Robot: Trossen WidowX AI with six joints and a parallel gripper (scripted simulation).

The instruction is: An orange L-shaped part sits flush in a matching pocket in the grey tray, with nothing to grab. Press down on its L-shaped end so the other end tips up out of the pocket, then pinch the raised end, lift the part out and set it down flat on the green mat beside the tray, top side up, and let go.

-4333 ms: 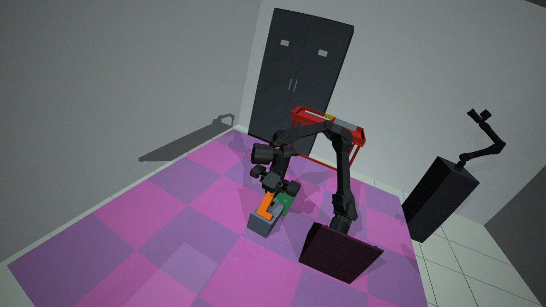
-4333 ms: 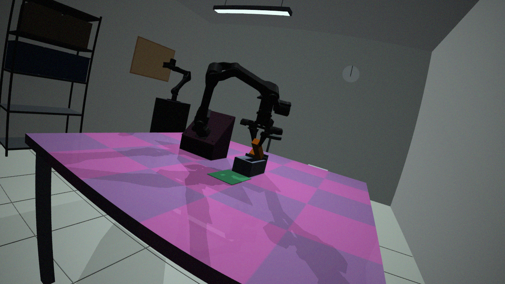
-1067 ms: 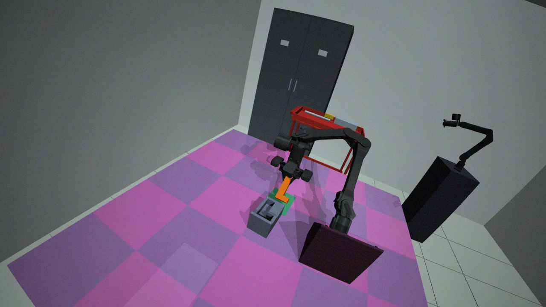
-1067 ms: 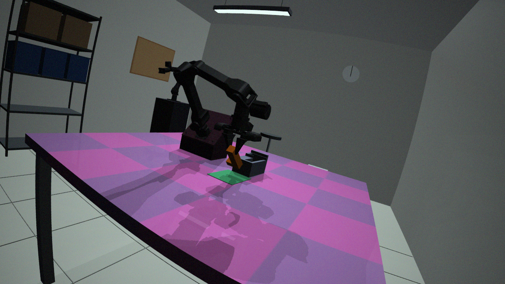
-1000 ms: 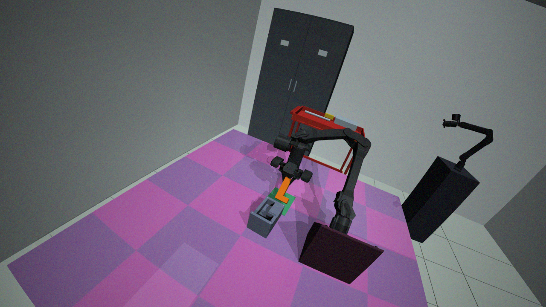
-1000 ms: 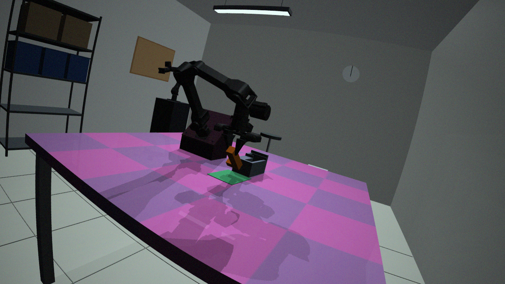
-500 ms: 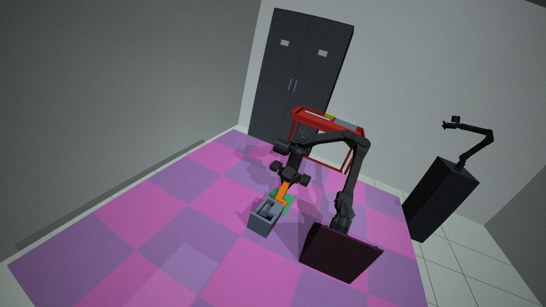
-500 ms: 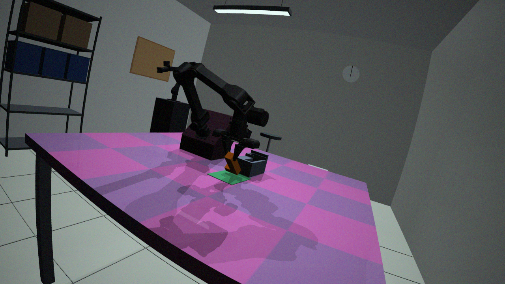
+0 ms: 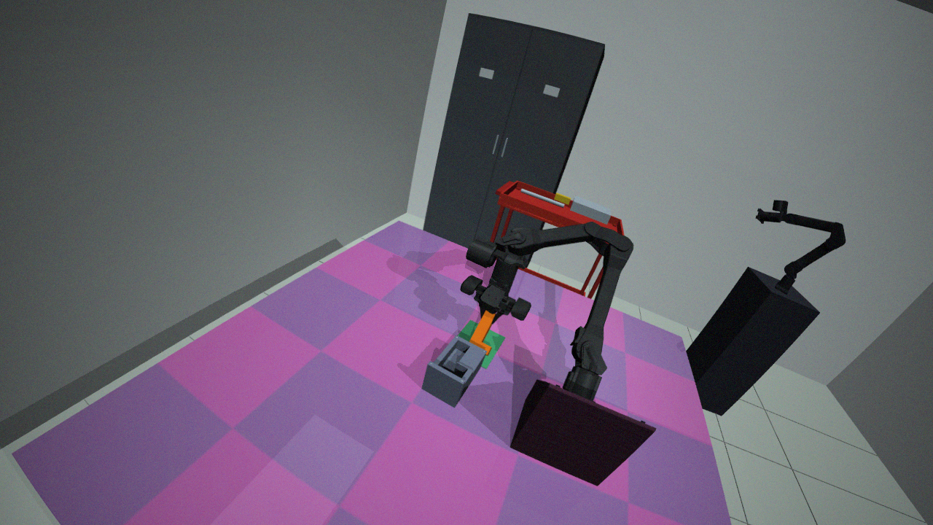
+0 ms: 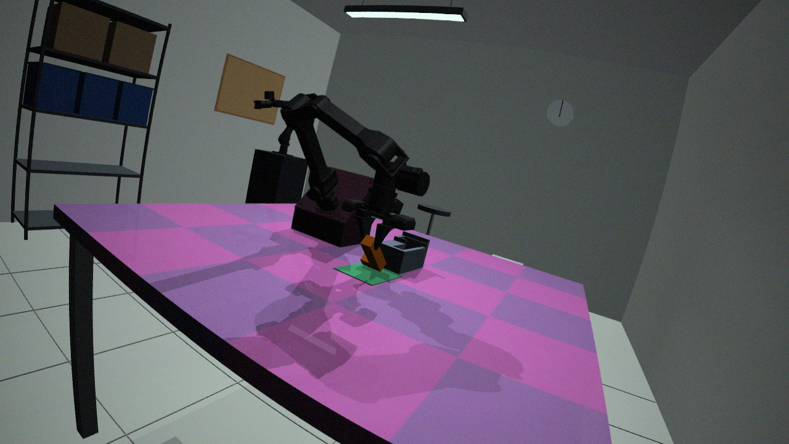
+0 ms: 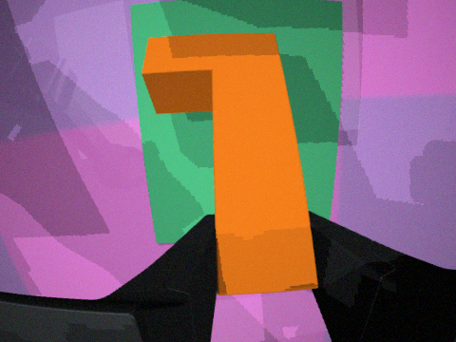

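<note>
Now: the orange L-shaped part 10 mm behind my gripper tip, 40 mm to the left of it and 30 mm below it. Round my gripper tip: green mat: 20 mm to the left, 80 mm below.
</note>
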